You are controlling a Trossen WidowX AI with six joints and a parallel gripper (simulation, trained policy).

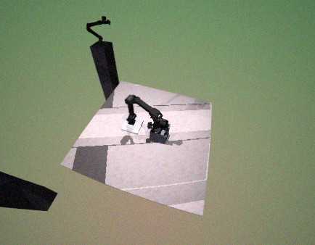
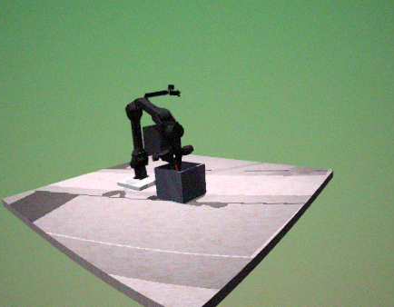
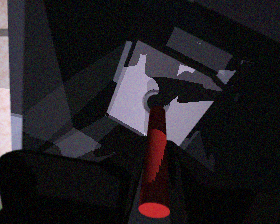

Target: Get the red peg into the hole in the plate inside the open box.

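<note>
Now: the red peg 10 mm above my gripper tip. From my gripper tip the other things lie so: plate 10 mm ahead, 10 mm to the right, 60 mm below.
</note>
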